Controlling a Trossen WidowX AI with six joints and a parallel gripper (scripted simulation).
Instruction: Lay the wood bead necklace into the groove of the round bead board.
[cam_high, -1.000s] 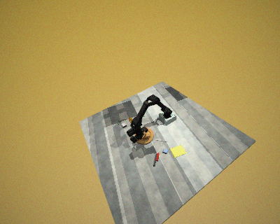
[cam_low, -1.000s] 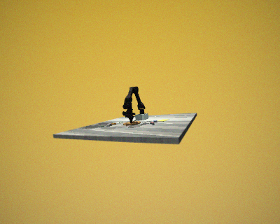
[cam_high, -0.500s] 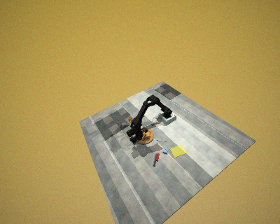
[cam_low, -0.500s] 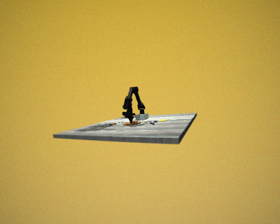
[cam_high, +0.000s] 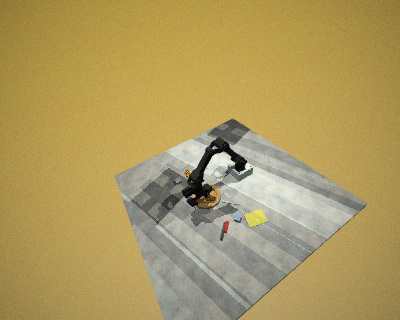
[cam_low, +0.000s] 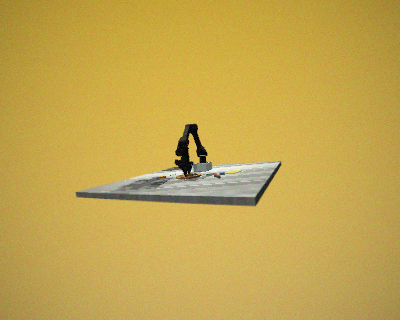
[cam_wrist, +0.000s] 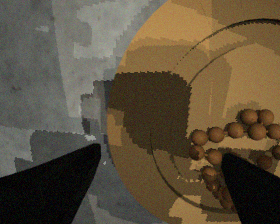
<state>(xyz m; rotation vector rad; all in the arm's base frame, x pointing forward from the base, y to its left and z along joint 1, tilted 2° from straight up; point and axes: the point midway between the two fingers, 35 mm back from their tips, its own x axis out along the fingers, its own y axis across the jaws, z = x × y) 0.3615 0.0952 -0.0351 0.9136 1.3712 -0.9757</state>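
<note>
Now: gripper tip 5 cm past the round bead board, 4 cm to the left of it and 1 cm above it. Also, from my gripper tip: thin grey stick 18 cm behind, 9 cm to the left, 2 cm below; red-handled tool 23 cm to the left, 6 cm behind, 1 cm below; small blue block 21 cm to the left, 16 cm behind, 1 cm below.
</note>
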